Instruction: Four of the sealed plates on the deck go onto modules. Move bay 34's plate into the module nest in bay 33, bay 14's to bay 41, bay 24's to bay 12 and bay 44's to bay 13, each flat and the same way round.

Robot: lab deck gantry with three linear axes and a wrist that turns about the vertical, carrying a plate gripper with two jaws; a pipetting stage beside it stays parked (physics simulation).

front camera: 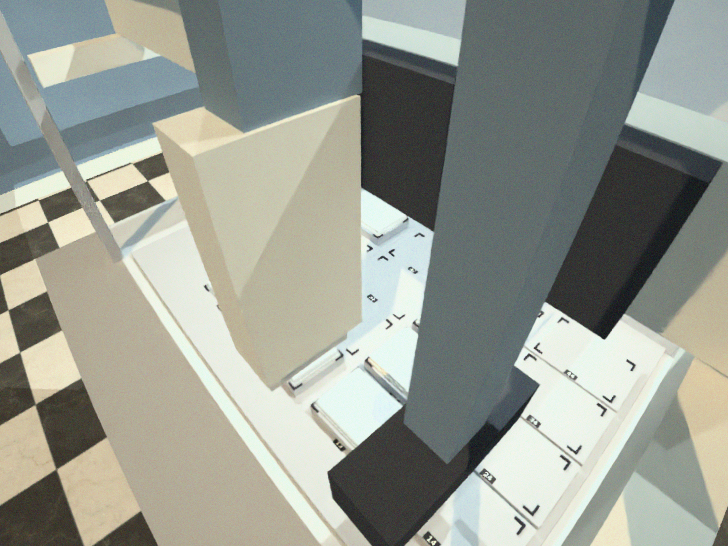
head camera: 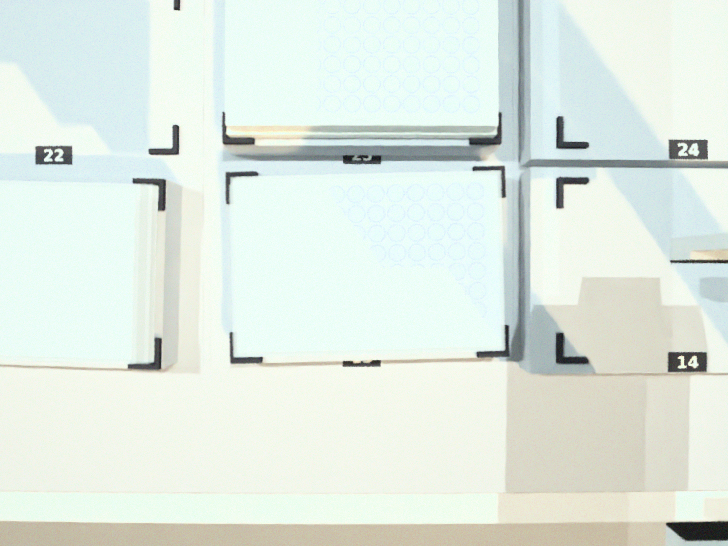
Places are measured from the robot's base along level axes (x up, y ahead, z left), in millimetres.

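Where they show: gripper, between the fingertips: [head camera: 716, 393]; robot's base, origin of its link: [front camera: 206, 287].
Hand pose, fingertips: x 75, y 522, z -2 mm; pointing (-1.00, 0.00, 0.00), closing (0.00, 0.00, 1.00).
Note:
Things, the pixels of their centre, and the offset from my fingertips. "spot": a spot on its surface instead.
- Bay 14, a spot on its surface: [head camera: 611, 235] spot: dy -5, dx -61, dz +63 mm
- bay 24, a spot on its surface: [head camera: 623, 76] spot: dy +1, dx -61, dz +142 mm
- raised front rim, a spot on its surface: [head camera: 246, 506] spot: dy -194, dx -85, dz -86 mm
In the head view a sealed plate [front camera: 357, 405] [head camera: 329, 264] lies flat inside the corner marks of bay 13. Bay 12 holds a sealed plate [front camera: 317, 371] [head camera: 70, 270], partly cut off in the head view. A sealed plate [front camera: 385, 217] at the back, partly hidden, appears to be in bay 41. Bay 14 [head camera: 611, 235] and bay 24 [front camera: 529, 470] [head camera: 623, 76] show no plate, nor do bays 34 [front camera: 570, 420] and 44 [front camera: 593, 370]. Bay 33 is mostly hidden. My dark gripper body [front camera: 399, 476] hangs high over the front of the deck; its jaws are hidden.
A sealed plate [front camera: 393, 355] [head camera: 364, 58] stands in bay 23, close behind bay 13's plate. The parked pipetting stage's cream block [front camera: 288, 235] stands left of my blue-grey column [front camera: 505, 205]. The deck has a raised front rim [head camera: 246, 506].

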